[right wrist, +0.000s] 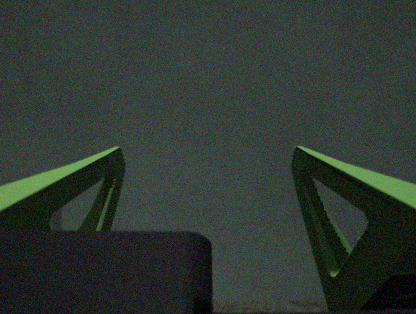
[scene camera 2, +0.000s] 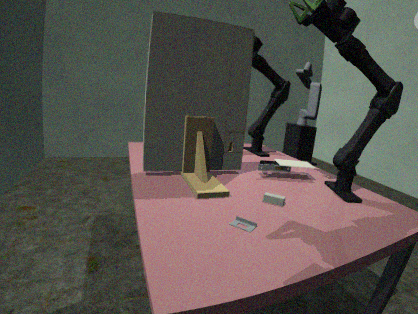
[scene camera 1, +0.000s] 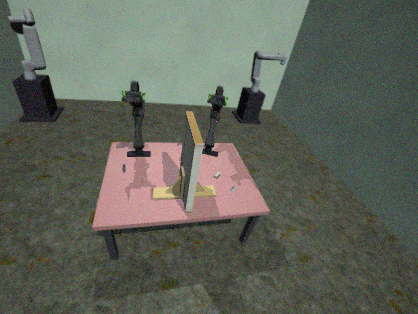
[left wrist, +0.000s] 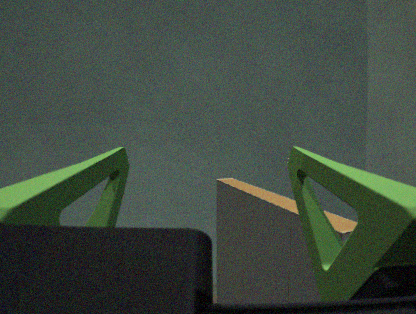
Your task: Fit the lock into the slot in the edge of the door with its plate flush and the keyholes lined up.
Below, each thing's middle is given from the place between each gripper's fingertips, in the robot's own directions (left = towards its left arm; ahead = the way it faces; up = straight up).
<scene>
My left hand is 37 cm above the grey door [left wrist: 262,253], 23 cm short of it and 20 cm to the left of it. From my left hand the other things lie so: wooden stand [scene camera 2: 198,134]: 56 cm below, 23 cm ahead, 20 cm to the right.
The grey door lies 360 mm below my right hand, 340 mm to the left of it and 210 mm ahead of it. The rest, counted from my right hand: wooden stand (560 mm below, 340 mm to the left, 210 mm ahead).
</scene>
